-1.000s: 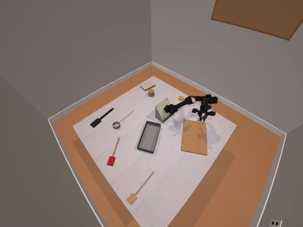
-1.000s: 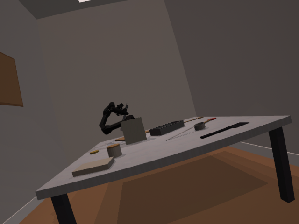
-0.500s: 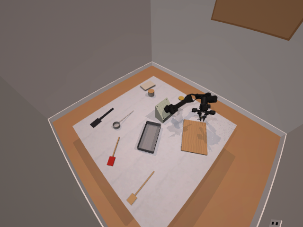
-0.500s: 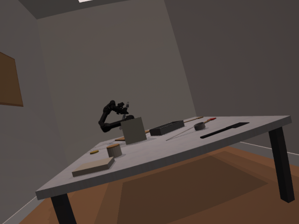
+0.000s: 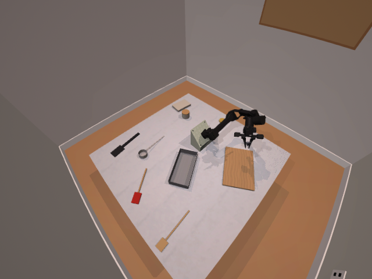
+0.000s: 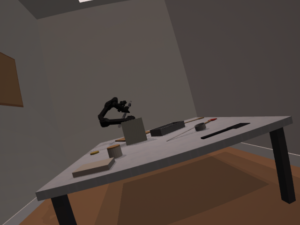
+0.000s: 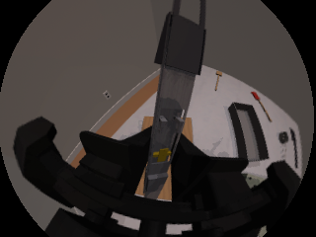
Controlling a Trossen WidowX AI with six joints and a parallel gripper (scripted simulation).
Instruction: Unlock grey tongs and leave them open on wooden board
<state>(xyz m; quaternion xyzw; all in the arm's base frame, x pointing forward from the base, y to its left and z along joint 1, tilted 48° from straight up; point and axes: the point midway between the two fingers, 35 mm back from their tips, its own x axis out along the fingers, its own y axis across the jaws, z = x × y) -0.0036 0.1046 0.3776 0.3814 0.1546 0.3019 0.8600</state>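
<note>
The wooden board is 1 cm behind my gripper tip, 1 cm to the left of it and 27 cm below it. From my gripper tip the other things lie so: flat block: 31 cm behind, 86 cm to the right, 26 cm below; then yellow disc: 39 cm behind, 37 cm to the right, 26 cm below; then cork-topped jar: 21 cm behind, 71 cm to the right, 24 cm below.
</note>
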